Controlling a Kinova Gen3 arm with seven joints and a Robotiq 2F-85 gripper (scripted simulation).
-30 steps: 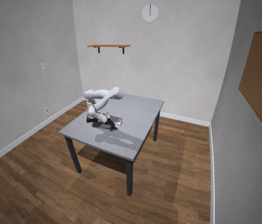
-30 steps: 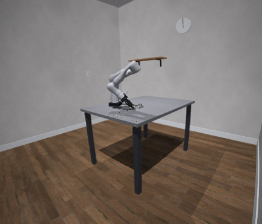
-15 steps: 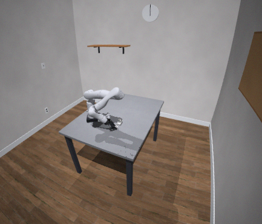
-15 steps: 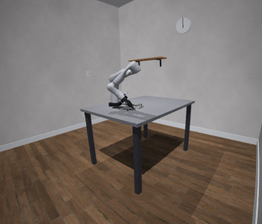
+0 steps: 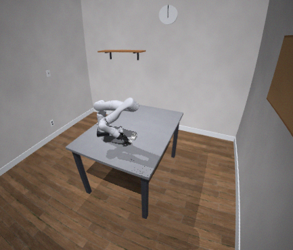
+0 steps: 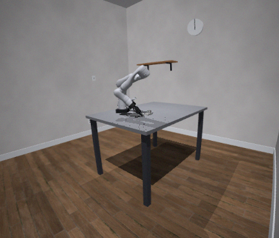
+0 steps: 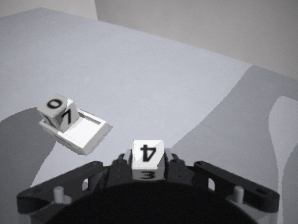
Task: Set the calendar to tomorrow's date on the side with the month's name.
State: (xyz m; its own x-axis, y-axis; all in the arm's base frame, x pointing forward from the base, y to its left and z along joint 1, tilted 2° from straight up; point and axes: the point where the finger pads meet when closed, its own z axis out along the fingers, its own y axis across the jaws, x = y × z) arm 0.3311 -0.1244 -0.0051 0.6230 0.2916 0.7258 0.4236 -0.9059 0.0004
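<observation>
The white digit cube lies 1 cm ahead of my hand and 1 cm below it. From my hand the other things lie so: calendar tray 1 cm ahead, 11 cm to the left, 2 cm below.
</observation>
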